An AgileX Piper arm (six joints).
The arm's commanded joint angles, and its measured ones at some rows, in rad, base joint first. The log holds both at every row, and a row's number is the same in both.
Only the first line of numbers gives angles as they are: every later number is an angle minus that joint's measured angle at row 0.
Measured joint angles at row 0:
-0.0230, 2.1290, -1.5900, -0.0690, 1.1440, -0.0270
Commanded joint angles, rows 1 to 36:
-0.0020, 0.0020, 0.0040, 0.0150, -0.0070, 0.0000
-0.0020, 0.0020, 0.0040, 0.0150, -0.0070, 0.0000
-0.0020, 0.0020, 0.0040, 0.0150, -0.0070, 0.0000
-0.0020, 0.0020, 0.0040, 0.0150, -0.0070, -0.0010
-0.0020, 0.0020, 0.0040, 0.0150, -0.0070, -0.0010
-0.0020, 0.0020, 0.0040, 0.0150, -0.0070, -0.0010
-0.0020, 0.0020, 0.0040, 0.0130, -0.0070, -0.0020
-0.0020, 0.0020, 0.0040, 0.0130, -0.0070, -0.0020
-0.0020, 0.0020, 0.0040, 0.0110, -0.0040, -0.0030
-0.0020, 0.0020, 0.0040, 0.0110, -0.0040, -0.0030
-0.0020, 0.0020, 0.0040, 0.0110, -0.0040, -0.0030
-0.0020, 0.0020, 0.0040, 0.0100, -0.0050, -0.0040
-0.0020, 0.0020, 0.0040, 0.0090, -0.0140, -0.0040
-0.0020, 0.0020, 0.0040, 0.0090, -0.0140, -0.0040
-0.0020, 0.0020, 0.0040, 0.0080, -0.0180, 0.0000
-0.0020, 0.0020, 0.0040, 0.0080, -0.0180, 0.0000
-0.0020, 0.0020, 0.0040, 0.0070, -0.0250, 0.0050
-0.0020, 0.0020, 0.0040, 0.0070, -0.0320, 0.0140
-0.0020, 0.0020, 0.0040, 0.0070, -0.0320, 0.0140
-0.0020, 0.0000, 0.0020, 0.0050, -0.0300, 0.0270
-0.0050, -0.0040, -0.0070, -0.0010, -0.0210, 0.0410
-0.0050, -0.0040, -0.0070, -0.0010, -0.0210, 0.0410
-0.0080, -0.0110, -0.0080, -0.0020, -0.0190, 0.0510
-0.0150, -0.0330, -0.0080, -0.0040, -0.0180, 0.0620
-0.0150, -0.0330, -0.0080, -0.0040, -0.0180, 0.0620
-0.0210, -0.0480, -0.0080, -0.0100, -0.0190, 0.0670
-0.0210, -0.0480, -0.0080, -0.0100, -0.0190, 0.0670
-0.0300, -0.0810, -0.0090, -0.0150, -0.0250, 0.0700
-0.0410, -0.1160, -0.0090, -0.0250, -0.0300, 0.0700
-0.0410, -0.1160, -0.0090, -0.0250, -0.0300, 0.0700
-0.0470, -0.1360, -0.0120, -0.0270, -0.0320, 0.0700
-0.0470, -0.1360, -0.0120, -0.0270, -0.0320, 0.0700
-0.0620, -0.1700, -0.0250, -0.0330, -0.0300, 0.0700
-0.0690, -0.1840, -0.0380, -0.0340, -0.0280, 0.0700
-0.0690, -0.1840, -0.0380, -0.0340, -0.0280, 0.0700
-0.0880, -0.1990, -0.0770, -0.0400, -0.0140, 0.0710
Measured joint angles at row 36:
-0.0630, -0.1690, -0.0380, -0.0240, -0.0240, 0.0670
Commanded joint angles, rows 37 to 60:
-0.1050, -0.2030, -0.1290, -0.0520, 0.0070, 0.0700
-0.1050, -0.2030, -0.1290, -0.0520, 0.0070, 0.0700
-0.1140, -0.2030, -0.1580, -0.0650, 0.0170, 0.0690
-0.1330, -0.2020, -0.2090, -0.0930, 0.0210, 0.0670
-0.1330, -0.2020, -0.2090, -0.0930, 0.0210, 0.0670
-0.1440, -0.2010, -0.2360, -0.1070, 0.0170, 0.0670
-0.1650, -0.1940, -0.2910, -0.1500, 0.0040, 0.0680
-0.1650, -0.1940, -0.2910, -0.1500, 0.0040, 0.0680
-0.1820, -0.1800, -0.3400, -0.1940, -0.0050, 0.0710
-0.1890, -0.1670, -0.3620, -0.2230, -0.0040, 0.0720
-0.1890, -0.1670, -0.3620, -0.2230, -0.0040, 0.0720
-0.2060, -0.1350, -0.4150, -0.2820, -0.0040, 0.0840
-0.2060, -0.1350, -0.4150, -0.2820, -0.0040, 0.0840
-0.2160, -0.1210, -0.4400, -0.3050, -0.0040, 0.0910
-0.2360, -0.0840, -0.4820, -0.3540, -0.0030, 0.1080
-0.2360, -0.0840, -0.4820, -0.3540, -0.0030, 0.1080
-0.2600, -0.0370, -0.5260, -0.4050, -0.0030, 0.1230
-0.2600, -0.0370, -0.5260, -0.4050, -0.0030, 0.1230
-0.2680, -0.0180, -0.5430, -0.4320, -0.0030, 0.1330
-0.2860, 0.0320, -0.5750, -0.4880, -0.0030, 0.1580
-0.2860, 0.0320, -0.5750, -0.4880, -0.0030, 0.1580
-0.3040, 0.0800, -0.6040, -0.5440, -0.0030, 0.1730
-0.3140, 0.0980, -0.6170, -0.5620, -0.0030, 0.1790
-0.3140, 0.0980, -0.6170, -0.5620, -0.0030, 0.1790
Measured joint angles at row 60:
-0.2900, 0.0460, -0.5840, -0.4860, 0.0030, 0.1530
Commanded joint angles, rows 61 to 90:
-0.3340, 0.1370, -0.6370, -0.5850, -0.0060, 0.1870
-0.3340, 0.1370, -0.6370, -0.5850, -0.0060, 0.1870
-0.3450, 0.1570, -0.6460, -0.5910, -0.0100, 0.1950
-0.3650, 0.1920, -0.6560, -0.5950, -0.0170, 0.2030
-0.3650, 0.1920, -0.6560, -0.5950, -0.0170, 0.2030
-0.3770, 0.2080, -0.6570, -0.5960, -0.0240, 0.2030
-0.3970, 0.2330, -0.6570, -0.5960, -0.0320, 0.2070
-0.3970, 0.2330, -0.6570, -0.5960, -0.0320, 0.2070
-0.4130, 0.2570, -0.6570, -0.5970, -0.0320, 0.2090
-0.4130, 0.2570, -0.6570, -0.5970, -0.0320, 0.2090
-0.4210, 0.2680, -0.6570, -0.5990, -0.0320, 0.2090
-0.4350, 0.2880, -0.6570, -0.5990, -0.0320, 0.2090
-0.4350, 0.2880, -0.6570, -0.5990, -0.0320, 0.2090
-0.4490, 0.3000, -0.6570, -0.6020, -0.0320, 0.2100
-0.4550, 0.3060, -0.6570, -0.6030, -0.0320, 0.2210
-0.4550, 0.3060, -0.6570, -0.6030, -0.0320, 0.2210
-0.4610, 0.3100, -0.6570, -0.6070, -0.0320, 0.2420
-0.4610, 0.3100, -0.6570, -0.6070, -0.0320, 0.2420
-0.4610, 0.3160, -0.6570, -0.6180, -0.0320, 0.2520
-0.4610, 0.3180, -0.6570, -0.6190, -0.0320, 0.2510
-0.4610, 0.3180, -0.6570, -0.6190, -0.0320, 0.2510
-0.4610, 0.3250, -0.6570, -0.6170, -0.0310, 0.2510
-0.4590, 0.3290, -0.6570, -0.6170, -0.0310, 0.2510
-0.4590, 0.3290, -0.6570, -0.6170, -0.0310, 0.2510
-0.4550, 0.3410, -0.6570, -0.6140, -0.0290, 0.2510
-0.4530, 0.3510, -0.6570, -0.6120, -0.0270, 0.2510
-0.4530, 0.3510, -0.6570, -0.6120, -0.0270, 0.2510
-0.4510, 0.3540, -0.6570, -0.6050, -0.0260, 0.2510
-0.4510, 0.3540, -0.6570, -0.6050, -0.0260, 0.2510
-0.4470, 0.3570, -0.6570, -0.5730, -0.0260, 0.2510
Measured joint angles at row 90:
-0.4510, 0.3510, -0.6530, -0.5980, -0.0250, 0.2450
